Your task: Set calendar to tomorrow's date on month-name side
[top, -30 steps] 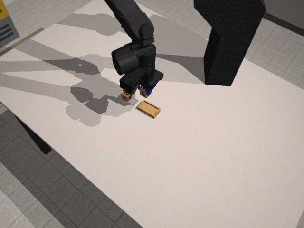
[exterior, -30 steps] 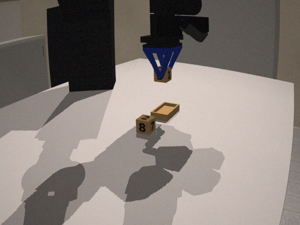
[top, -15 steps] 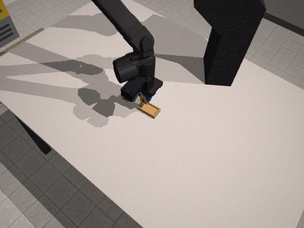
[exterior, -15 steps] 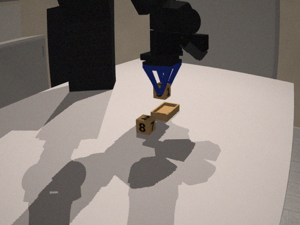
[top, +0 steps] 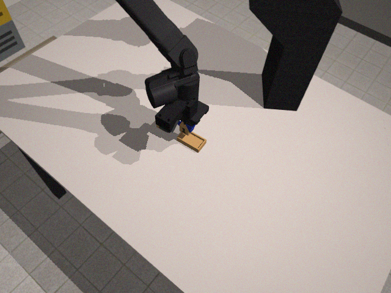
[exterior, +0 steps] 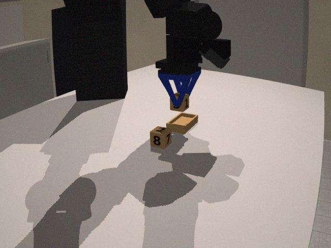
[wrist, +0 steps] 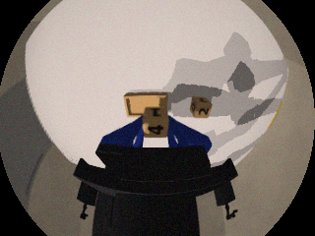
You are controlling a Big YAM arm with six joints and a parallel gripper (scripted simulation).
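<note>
Right now my hand is 60 mm above the wooden tray and 20 mm to the right of it. The rest, counted from my hand: wooden digit cube (90 mm to the right, 50 mm below, 10 mm behind).
</note>
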